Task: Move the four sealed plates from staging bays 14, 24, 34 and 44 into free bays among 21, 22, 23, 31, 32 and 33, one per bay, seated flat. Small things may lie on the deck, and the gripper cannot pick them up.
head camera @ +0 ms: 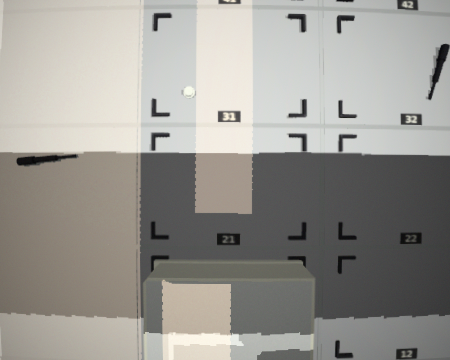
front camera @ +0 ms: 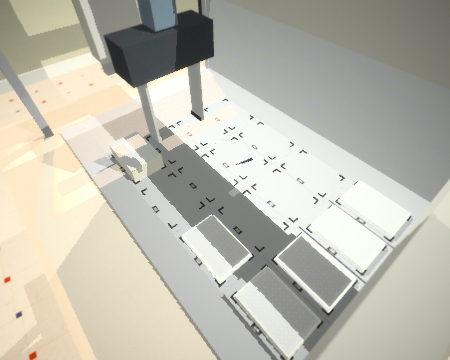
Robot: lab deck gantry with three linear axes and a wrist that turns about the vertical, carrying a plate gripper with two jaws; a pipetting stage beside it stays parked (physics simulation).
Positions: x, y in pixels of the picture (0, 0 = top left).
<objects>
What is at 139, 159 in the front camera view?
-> A tall pale block.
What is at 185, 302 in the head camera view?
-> A tall pale block.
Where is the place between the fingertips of my gripper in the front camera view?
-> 177, 126
</objects>
